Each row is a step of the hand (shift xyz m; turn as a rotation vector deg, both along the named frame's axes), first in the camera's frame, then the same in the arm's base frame.
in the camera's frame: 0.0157 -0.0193 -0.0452 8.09 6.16 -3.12
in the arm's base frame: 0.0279 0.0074 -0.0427 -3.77 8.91 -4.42
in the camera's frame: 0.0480 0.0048 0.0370 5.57 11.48 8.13
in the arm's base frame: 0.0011 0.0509 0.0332 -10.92 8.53 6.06
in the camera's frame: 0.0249 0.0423 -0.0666 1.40 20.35 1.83
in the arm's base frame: -0.0268 0.0274 -0.0733 -19.61 5.80 -1.21
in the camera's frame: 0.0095 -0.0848 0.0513 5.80 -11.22 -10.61
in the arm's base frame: 0.0775 -0.0042 0.0624 13.49 2.38 -9.19
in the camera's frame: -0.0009 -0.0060 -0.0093 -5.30 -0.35 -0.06
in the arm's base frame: 0.0068 -0.0029 -0.0083 -0.82 -5.24 0.29
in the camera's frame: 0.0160 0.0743 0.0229 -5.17 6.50 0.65
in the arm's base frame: -0.0713 0.0332 0.0110 -7.51 -3.61 -0.01
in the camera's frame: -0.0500 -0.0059 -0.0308 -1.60 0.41 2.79
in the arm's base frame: -0.0013 -0.0526 -0.0268 -1.11 -1.23 2.79
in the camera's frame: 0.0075 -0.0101 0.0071 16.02 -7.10 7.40
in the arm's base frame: 0.0105 0.0058 0.0081 9.43 14.75 7.44
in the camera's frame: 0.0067 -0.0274 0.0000 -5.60 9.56 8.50
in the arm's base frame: 0.0280 0.0008 0.0036 -11.57 -2.72 7.33
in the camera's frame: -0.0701 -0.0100 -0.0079 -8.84 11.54 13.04
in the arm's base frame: -0.0047 -0.0710 -0.0024 -14.78 -5.07 11.71
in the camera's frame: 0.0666 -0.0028 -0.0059 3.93 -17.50 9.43
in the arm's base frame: 0.0181 0.0638 -0.0092 16.57 0.96 11.62
